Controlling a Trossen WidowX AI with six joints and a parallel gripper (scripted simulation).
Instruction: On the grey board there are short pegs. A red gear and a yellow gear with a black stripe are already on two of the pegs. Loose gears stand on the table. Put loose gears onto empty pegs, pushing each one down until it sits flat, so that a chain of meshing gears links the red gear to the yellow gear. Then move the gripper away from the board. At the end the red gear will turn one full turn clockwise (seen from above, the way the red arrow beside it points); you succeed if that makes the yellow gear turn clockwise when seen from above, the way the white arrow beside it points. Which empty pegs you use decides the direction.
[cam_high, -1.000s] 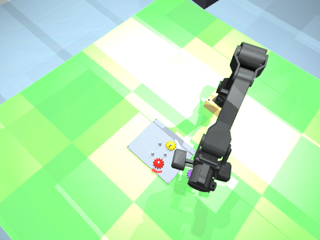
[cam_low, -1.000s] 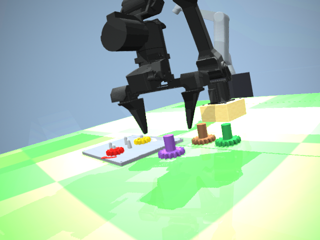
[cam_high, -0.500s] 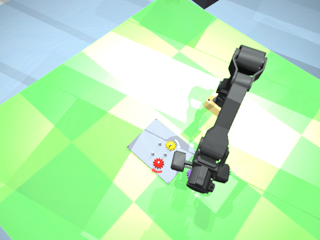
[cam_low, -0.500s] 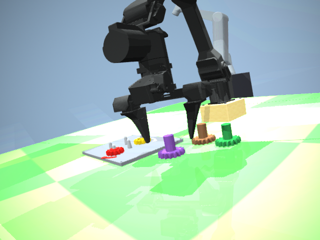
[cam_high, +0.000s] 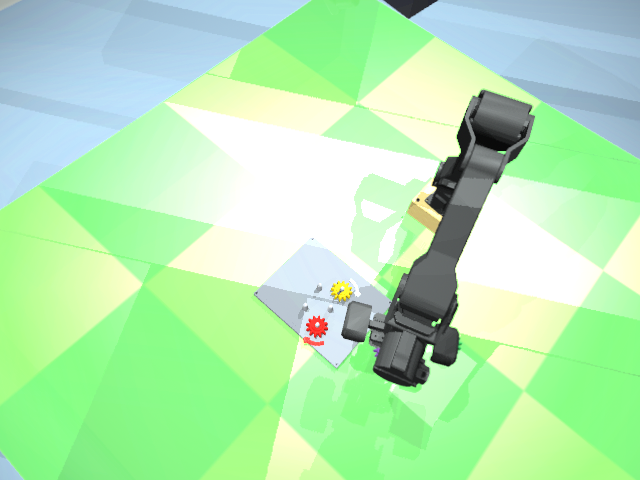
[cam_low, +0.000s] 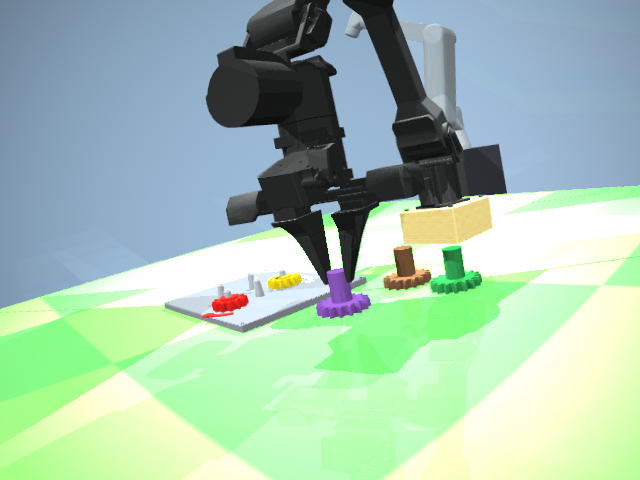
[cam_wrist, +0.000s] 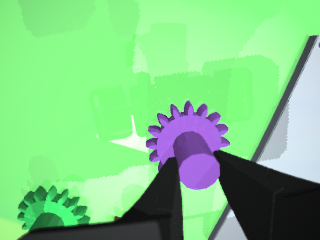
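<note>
The grey board lies 150 mm to the right of my gripper tip, 20 mm below it and 20 mm ahead of it. From my gripper tip the other things lie so: purple gear 10 mm below; brown gear 90 mm behind, 10 mm below; green gear 100 mm behind, 60 mm to the left, 10 mm below.
</note>
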